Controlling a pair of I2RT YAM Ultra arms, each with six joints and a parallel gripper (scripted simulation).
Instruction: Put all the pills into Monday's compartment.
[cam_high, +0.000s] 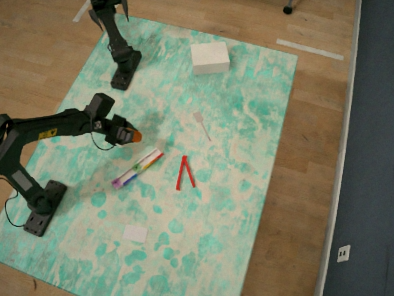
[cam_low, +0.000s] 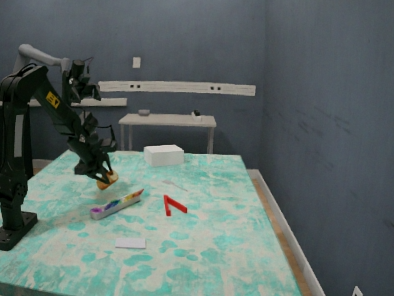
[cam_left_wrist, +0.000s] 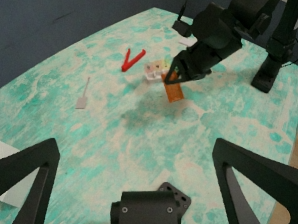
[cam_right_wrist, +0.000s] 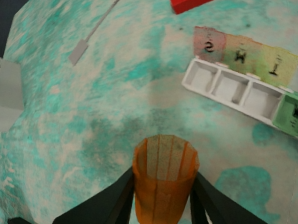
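My right hand is 180 mm to the left of the lid, 40 mm above it and 10 mm short of it. The rest, counted from my right hand: orange pill bottle: 20 mm below, 20 mm behind, 10 mm to the left; then white box: 470 mm to the left, 120 mm ahead, 40 mm below; then white card: 310 mm to the right, 140 mm ahead, 70 mm below.
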